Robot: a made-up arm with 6 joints.
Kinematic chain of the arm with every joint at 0, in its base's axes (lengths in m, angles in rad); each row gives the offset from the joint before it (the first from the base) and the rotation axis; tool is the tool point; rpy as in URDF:
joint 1: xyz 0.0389 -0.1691 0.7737 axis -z
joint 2: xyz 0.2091 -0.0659 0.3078 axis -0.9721 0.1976 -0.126
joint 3: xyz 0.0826 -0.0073 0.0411 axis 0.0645 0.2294 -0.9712
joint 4: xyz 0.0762 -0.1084 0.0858 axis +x
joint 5: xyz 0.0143 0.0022 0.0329 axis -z
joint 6: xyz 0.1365 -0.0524 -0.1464 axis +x
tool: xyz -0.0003 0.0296 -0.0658 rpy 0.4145 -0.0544 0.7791
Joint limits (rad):
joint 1: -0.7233..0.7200
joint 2: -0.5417..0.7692
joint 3: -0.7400..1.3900
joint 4: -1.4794..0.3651
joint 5: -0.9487..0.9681
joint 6: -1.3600..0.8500
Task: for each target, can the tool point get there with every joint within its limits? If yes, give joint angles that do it. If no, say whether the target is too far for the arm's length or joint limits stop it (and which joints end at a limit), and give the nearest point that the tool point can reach.
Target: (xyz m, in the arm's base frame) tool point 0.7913 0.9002 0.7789
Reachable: no: too far | nearest point 0.5743 0.2130 1.1184 | short by 0.797 m
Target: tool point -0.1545 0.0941 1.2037
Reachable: no: joint limits stop it (at a limit: joint 1, joint 2, joint 3, joint 5, joint 6) | nearest point -0.0259 -0.2427 1.2685 | short by 0.366 m
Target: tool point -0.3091 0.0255 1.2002
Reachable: no: joint limits stop it (at a limit: joint 1, joint 3, joint 5) | nearest point -0.0678 -0.2779 1.2376 | short by 0.390 m
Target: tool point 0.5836 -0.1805 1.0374
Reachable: yes | joints -0.2927 0.1164 -0.0150 0.0482 -0.1937 0.0869
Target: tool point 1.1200 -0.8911 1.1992
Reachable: no: too far | nearest point 0.6079 -0.5491 1.1835 | short by 0.616 m
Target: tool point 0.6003 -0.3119 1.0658
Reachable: yes | joints -0.4119 -0.0694 0.1769 -0.5496 0.3979 0.1444
